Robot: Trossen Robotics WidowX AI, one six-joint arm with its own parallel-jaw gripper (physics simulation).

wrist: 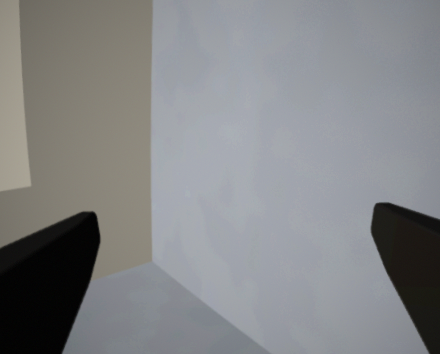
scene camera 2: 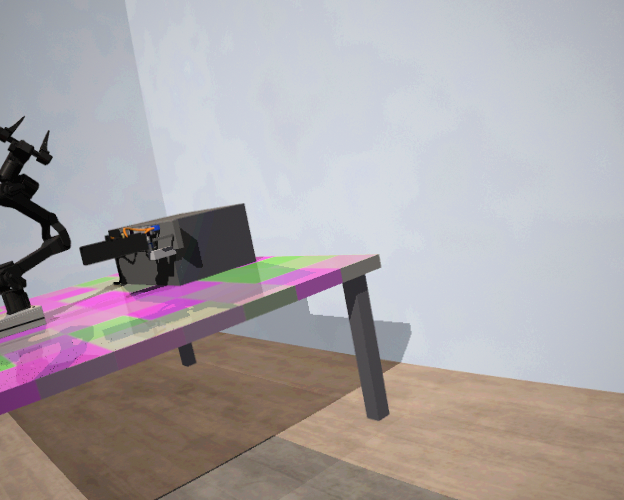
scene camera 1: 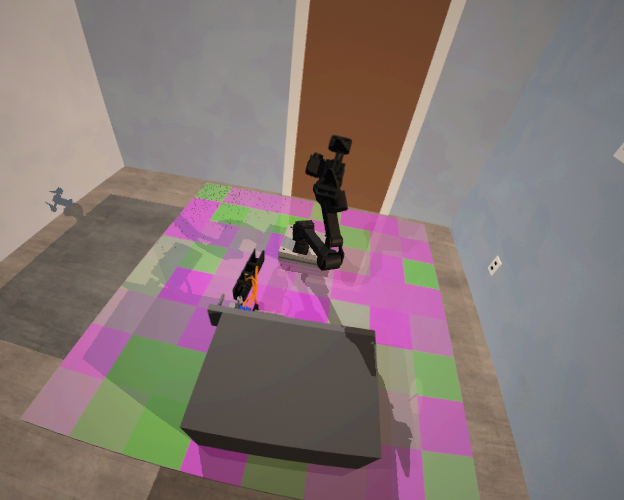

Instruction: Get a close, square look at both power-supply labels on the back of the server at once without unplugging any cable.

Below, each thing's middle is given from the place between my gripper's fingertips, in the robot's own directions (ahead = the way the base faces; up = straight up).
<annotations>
I see my gripper 10 cm short of the dark rail-like block (scene camera 2: pixel 93 253), 20 cm to the left of it and 42 cm above it.
</annotations>
